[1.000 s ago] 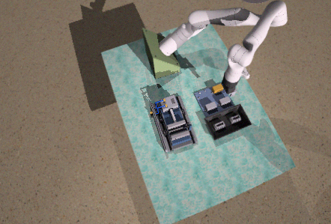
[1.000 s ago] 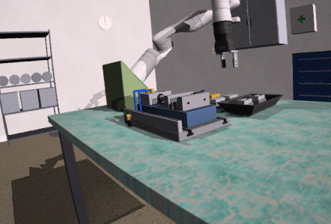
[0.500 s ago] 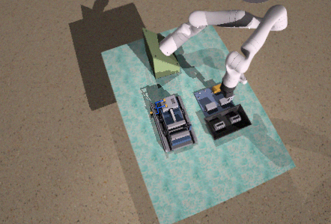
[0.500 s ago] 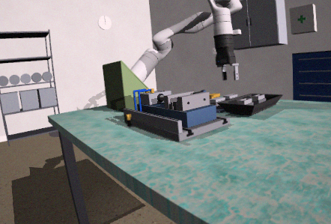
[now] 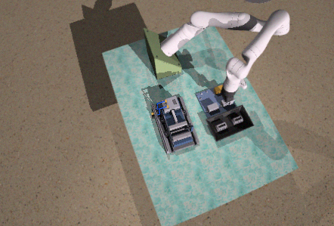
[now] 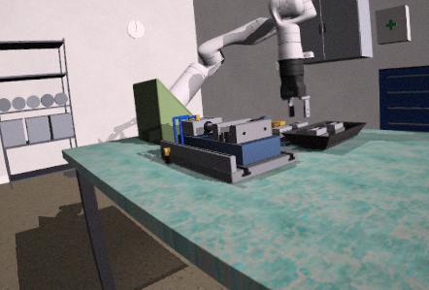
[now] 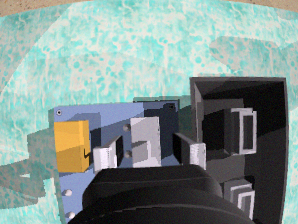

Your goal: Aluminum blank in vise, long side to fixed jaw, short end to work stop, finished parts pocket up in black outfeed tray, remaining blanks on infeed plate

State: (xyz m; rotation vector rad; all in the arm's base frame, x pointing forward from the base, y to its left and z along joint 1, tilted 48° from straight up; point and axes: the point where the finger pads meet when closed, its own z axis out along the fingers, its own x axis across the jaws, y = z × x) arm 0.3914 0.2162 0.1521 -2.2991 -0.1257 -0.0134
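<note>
The gray blank lies 6 cm below my hand. Round my hand: yellow brass blank (9 cm behind, 6 cm below, 1 cm to the right); blue infeed plate (8 cm below, 5 cm to the right, 4 cm behind); vise (33 cm to the right, 4 cm below, 4 cm ahead).
</note>
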